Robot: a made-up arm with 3 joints. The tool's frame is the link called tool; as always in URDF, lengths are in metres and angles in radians.
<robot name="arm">
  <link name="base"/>
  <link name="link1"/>
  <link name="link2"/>
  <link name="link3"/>
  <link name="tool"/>
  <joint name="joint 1" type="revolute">
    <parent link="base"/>
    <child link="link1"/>
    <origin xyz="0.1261 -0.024 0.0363"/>
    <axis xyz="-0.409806 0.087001 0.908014"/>
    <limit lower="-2.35" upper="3.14" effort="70" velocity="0.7"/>
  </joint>
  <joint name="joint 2" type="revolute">
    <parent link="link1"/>
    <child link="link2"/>
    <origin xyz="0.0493 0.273 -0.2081"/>
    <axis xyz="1 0 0"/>
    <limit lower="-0.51" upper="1.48" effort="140" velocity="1.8"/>
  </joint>
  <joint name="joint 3" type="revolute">
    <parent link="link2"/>
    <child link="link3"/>
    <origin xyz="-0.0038 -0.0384 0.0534"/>
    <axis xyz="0 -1 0"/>
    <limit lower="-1.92" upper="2.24" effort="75" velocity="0.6"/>
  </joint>
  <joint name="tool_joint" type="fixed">
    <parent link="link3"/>
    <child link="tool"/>
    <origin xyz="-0.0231 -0.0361 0.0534" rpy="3.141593 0 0"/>
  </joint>
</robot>
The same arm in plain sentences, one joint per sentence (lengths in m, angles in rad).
The arm has three revolute joints in a row. What follows holds with every joint at zero, and every direction is one of the base frame's.
Joint 1 is mounted 0.1261 m along +x and 0.024 m along -y and 0.0363 m along +z from the base frame's origin and rotates about the direction (-0.409806, 0.087001, 0.908014), from -2.35 to 3.14 rad.
Joint 2 is mounted 0.0493 m along +x and 0.273 m along +y and 0.2081 m along -z from joint 1 and rotates about +x, from -0.51 to 1.48 rad.
Joint 3 is mounted 0.0038 m along -x and 0.0384 m along -y and 0.0534 m along +z from joint 2 and rotates about -y, from -1.92 to 2.24 rad.
The tool frame, which is the frame that the pose is given for, is mounted 0.0231 m along -x and 0.0361 m along -y and 0.0534 m along +z from joint 3; its axes are the base frame's turned by roll -3.1416, pitch 0 and yaw 0 rad (as in URDF: about the fixed x, then y, then z).

